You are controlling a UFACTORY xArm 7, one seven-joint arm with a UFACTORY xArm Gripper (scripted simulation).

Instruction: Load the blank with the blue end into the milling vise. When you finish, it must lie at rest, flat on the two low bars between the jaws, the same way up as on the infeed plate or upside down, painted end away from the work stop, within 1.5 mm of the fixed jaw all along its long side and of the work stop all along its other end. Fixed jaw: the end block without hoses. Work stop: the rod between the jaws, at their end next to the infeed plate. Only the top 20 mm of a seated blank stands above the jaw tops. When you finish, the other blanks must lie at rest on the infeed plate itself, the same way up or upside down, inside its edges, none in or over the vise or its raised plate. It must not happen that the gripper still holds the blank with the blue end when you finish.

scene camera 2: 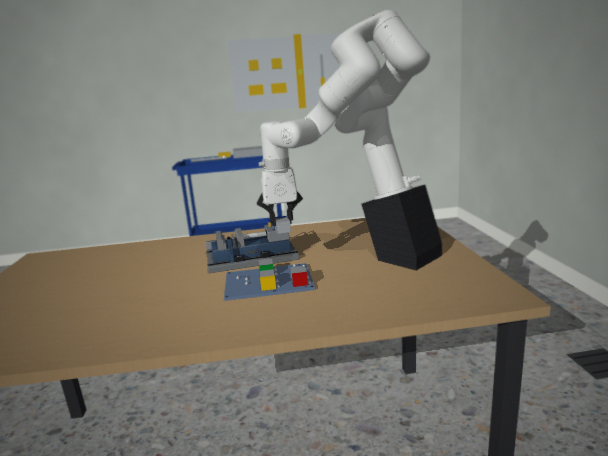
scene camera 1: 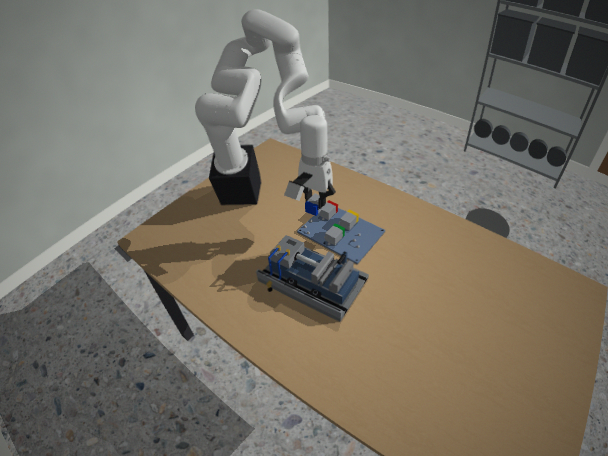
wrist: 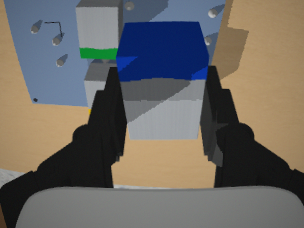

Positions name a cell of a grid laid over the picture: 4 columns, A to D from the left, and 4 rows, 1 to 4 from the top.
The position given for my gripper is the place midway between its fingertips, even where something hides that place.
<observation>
In view: my gripper (scene camera 1: C2), a yellow-ended blank (wrist: B2), a blue-ended blank (wrist: C2) and a blue infeed plate (scene camera 1: C3).
My gripper also shows in the wrist view (wrist: C2).
</observation>
